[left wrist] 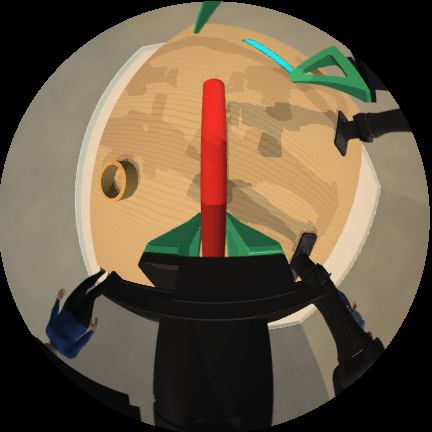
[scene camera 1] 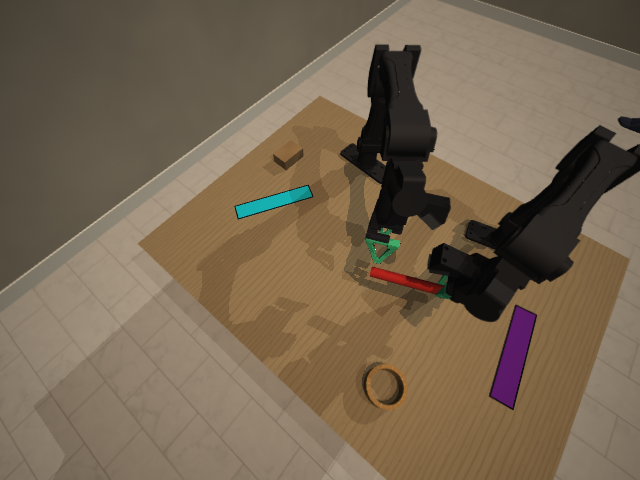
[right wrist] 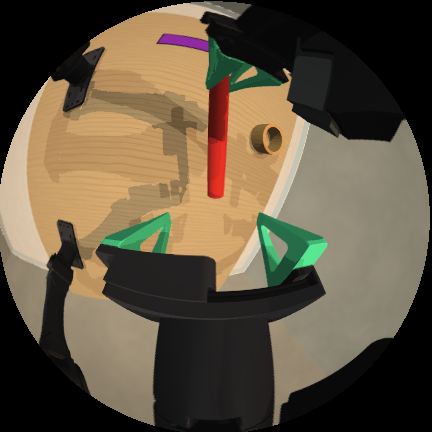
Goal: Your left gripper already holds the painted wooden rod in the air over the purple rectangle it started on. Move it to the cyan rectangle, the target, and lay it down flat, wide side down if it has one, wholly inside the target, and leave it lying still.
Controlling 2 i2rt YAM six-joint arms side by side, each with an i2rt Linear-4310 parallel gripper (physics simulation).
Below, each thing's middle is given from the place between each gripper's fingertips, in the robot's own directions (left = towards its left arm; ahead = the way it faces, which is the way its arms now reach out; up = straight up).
My right gripper is now 10 mm past the red rod (scene camera 1: 378, 273), 110 mm to the right of it and 50 mm above it. The rest, counted from my right hand: wooden ring (scene camera 1: 402, 383) 200 mm ahead, 190 mm to the left, 180 mm below; then cyan rectangle (scene camera 1: 298, 194) 30 mm behind, 400 mm to the right, 200 mm below; then purple rectangle (scene camera 1: 509, 372) 70 mm behind, 410 mm to the left, 200 mm below.
The red rod lies 4 cm to the right of my left hand and 2 cm ahead of it. Also, from my left hand: wooden ring 23 cm ahead, 12 cm below, 3 cm to the left; cyan rectangle 56 cm to the right, 14 cm below, 1 cm behind; purple rectangle 25 cm to the left, 14 cm below, 5 cm behind.
